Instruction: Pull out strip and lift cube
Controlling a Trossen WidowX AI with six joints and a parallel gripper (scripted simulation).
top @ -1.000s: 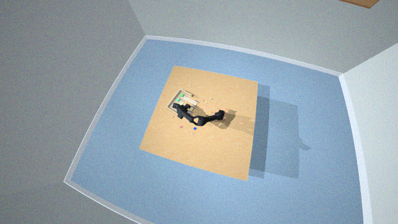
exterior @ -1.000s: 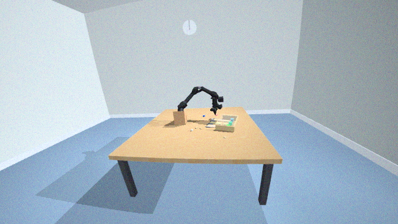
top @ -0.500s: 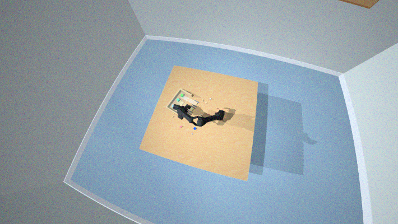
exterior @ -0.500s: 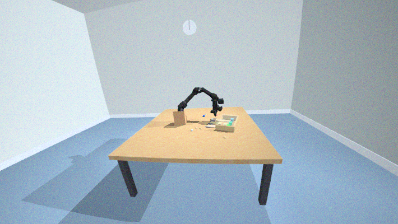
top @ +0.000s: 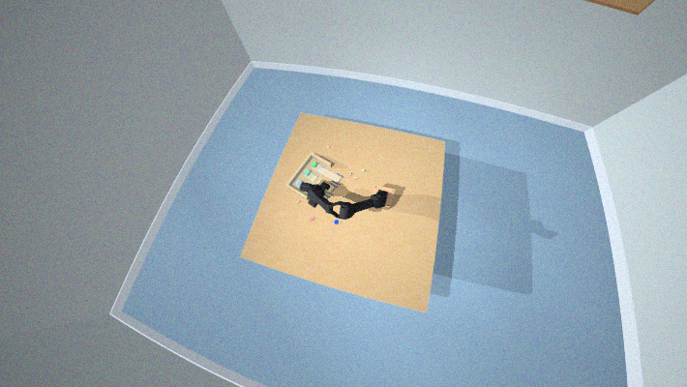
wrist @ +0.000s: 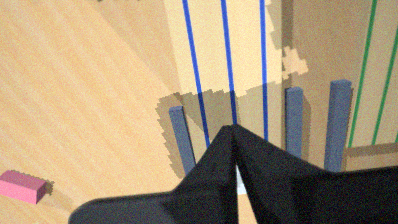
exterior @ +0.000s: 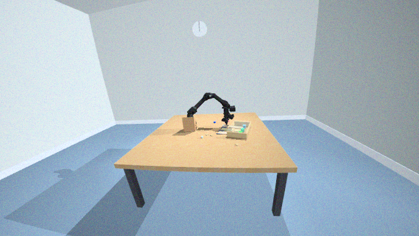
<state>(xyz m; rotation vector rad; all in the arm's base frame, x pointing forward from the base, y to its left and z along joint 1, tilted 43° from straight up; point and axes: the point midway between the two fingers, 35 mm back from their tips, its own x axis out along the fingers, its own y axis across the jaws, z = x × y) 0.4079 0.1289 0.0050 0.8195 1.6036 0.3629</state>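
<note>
The blue object lies 16 cm behind my gripper tip, 14 cm to the left of it and 1 cm below it. Round my gripper tip: pink block 2 cm ahead, 16 cm to the left, 1 cm below.
</note>
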